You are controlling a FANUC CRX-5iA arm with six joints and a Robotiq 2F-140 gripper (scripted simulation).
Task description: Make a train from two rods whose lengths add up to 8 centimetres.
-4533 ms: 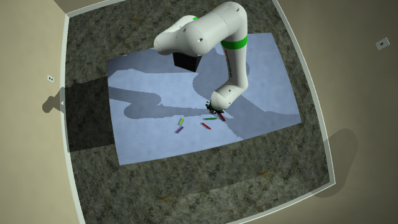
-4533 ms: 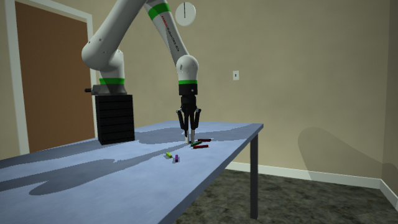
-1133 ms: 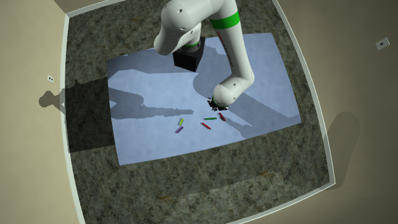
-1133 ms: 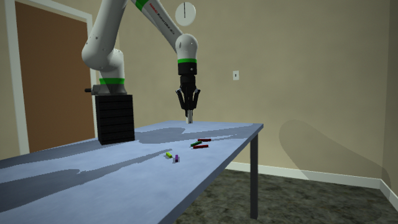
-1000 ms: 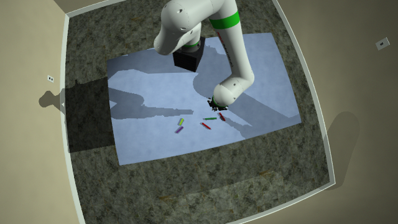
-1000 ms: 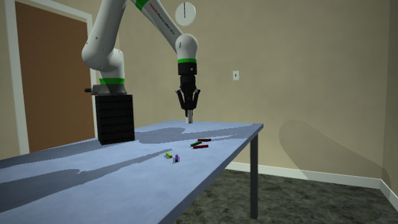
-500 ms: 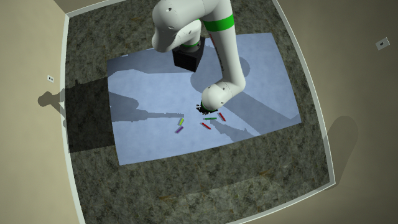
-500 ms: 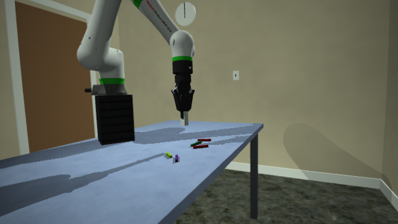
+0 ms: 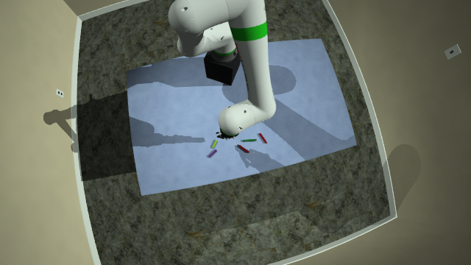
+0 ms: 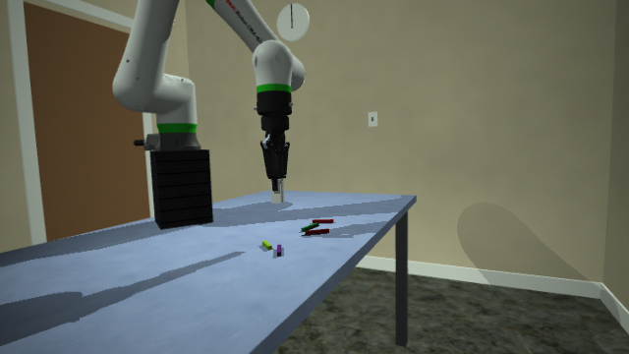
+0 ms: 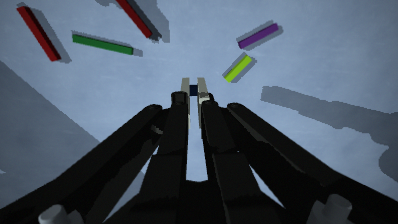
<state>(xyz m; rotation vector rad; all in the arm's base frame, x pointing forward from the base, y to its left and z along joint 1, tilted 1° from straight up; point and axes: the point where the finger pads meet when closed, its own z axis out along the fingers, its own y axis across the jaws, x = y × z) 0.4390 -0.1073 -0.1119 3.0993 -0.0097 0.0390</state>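
Now: the lime rod 13 cm below my hand and 8 cm to the right of it. Round my hand: purple rod: 13 cm below, 11 cm to the right, 5 cm ahead; green rod: 13 cm to the left, 13 cm below, 4 cm ahead; blue rod: 3 cm below.
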